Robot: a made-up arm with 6 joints. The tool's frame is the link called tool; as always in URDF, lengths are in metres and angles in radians.
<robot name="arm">
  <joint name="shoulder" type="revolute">
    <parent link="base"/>
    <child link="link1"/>
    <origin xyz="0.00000 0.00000 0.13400" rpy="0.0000 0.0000 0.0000"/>
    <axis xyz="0 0 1"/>
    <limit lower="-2.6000" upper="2.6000" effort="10" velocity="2.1"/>
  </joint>
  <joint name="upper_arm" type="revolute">
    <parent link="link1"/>
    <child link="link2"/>
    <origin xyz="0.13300 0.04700 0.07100" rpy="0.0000 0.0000 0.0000"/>
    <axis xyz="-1 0 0"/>
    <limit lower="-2.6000" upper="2.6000" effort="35" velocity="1.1"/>
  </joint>
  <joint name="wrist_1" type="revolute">
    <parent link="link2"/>
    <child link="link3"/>
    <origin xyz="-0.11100 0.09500 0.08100" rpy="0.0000 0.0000 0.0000"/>
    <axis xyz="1 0 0"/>
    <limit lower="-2.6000" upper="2.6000" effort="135" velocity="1.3"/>
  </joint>
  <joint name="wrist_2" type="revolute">
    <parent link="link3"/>
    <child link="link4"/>
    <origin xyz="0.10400 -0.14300 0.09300" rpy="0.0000 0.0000 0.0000"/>
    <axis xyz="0 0 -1"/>
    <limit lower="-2.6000" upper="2.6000" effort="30" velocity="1.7"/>
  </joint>
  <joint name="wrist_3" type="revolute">
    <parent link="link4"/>
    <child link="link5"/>
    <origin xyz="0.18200 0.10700 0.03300" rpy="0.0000 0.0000 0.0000"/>
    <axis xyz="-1 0 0"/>
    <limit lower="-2.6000" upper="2.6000" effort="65" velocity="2"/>
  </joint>
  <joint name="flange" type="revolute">
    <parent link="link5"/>
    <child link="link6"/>
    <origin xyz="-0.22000 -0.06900 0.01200" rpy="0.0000 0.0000 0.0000"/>
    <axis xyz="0 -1 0"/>
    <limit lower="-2.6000" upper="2.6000" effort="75" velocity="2.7"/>
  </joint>
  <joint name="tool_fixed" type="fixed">
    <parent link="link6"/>
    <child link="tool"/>
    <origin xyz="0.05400 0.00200 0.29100" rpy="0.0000 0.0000 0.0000"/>
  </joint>
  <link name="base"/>
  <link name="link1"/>
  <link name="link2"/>
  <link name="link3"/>
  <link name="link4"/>
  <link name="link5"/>
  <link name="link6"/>
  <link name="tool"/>
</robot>
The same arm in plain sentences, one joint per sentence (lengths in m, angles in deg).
The arm has six revolute joints in a row. What follows holds with every joint at zero, and every direction is one of the base frame's. Joint 1 lies 0.134 m along +z from the base frame's origin and turns about +z, from -148.97 to 148.97 deg. Joint 2 lies 0.133 m along +x and 0.047 m along +y and 0.071 m along +z from joint 1 and turns about -x, from -148.97 to 148.97 deg. Joint 3 lies 0.111 m along -x and 0.095 m along +y and 0.081 m along +z from joint 2 and turns about +x, from -148.97 to 148.97 deg. Joint 4 lies 0.104 m along +x and 0.143 m along -y and 0.093 m along +z from joint 3 and turns about -z, from -148.97 to 148.97 deg. Joint 5 lies 0.182 m along +x and 0.107 m along +y and 0.033 m along +z from joint 4 and turns about -x, from -148.97 to 148.97 deg. Joint 6 lies 0.22 m along -x and 0.069 m along -y and 0.012 m along +z from joint 5 and turns about -y, from -148.97 to 148.97 deg. The tool frame, which is the frame that the pose is given for, lies 0.054 m along +x and 0.002 m along +y and 0.291 m along +z from joint 6; its axes are parallel to the base frame's.
